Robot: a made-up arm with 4 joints.
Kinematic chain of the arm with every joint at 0, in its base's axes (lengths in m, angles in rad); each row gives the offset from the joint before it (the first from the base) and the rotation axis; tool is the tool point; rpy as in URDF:
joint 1: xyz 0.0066 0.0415 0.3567 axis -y
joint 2: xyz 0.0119 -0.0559 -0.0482 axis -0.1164 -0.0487 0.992
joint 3: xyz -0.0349 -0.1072 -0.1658 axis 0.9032 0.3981 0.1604
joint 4: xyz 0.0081 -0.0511 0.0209 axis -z
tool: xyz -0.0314 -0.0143 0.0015 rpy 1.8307 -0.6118 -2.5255
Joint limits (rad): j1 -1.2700..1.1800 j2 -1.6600..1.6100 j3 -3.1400..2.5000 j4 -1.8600..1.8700
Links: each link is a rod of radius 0.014 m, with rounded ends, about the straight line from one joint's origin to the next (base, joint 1, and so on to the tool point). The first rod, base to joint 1, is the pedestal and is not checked.
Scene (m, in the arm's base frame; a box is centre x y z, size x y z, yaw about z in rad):
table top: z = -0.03
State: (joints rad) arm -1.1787 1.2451 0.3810 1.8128
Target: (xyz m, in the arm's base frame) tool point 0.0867 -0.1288 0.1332
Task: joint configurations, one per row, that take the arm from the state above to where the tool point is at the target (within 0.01 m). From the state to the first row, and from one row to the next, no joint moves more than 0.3 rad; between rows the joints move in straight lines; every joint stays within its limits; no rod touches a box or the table.
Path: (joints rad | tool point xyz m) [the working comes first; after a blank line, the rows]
Joints at the target: -0.2949 1.1317 0.7963 1.1681
Straight joint move there: clear.

1: -0.8841 1.2073 0.5194 1.5979 | -0.0430 -0.1068 0.1319
2: -0.5895 1.1695 0.6579 1.3830 | 0.0218 -0.1180 0.1241
3: -0.2949 1.1317 0.7963 1.1681 | 0.0867 -0.1288 0.1332

